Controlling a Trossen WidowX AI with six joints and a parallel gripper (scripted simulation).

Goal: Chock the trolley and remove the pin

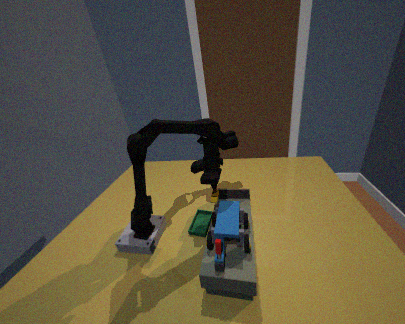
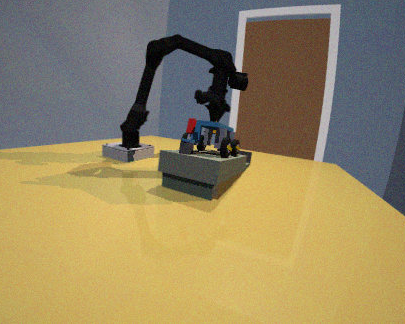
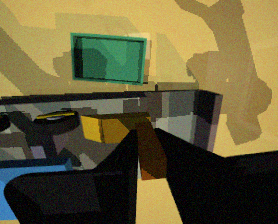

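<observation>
The red-headed stop pin lies 26 cm to the right of my gripper tip, 7 cm ahead of it and 2 cm below it. From my gripper tip the other things lie so: green tray 15 cm below, 6 cm to the right, 6 cm behind; blue trolley 15 cm to the right, 8 cm ahead, 3 cm below; yellow chock 2 cm to the right, 1 cm below.
</observation>
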